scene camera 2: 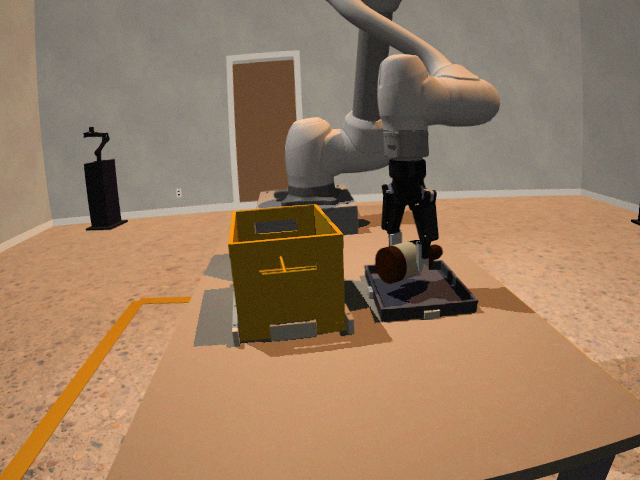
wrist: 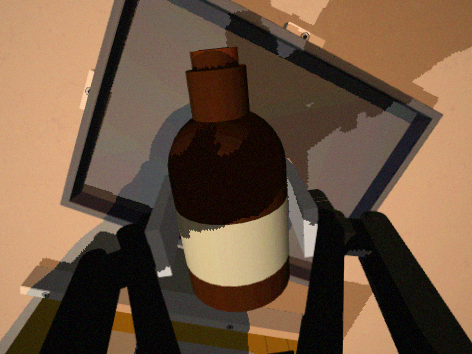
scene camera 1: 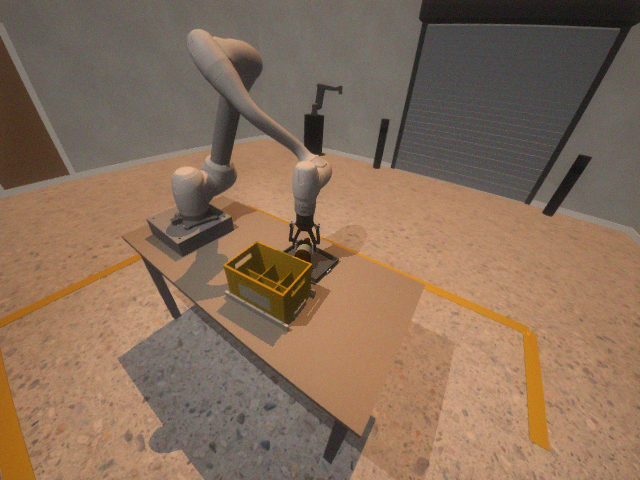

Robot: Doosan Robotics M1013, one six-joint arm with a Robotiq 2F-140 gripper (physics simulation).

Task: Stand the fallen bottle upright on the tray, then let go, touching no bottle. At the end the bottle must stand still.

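Frame: origin at the arm's base, x ahead, y left, z up, level; metres.
Seen in the pictures: gripper, fingertip midpoint: (scene camera 2: pixel 408 269); arm's base, link origin: (scene camera 2: pixel 312 198) (scene camera 1: pixel 196 217).
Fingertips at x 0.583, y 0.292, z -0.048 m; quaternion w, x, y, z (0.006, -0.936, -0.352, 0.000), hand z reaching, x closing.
Pixels of each thing's top centre, then the offset from my fingertips to it. Level surfaces: height alone.
- brown bottle with a cream label, top centre: (wrist: pixel 231 206) (scene camera 2: pixel 414 241) (scene camera 1: pixel 305 242) 0.010 m back, 0.012 m left, 0.059 m up
- tray, top centre: (wrist: pixel 247 160) (scene camera 2: pixel 416 281) (scene camera 1: pixel 307 257) 0.007 m ahead, 0.017 m left, 0.024 m down
- yellow crate with dividers, top centre: (scene camera 2: pixel 279 220) (scene camera 1: pixel 268 264) 0.079 m ahead, 0.249 m right, 0.126 m up
- table, surface height: 0.050 m down
The brown bottle with a cream label (scene camera 1: pixel 303 252) (scene camera 2: pixel 404 261) (wrist: pixel 232 250) lies about level, not upright, and is held a little above the tray (scene camera 1: pixel 328 270) (scene camera 2: pixel 454 308) (wrist: pixel 135 75). Its shadow falls on the tray floor in the scene camera 2 view. Its base points toward the crate side and its neck points away, over the tray. My gripper (scene camera 1: pixel 303 248) (scene camera 2: pixel 410 252) (wrist: pixel 230 185) points down and is shut on the bottle, with one pad on each side around the label. The far pad is partly hidden behind the bottle in the scene camera 2 view.
A yellow crate with dividers (scene camera 1: pixel 296 304) (scene camera 2: pixel 289 294) stands close beside the tray, higher than its walls, held by low grey rails (scene camera 1: pixel 258 311) (scene camera 2: pixel 293 329). The arm's base block (scene camera 1: pixel 191 235) (scene camera 2: pixel 343 217) is at the far end of the table (scene camera 1: pixel 356 330) (scene camera 2: pixel 361 403).
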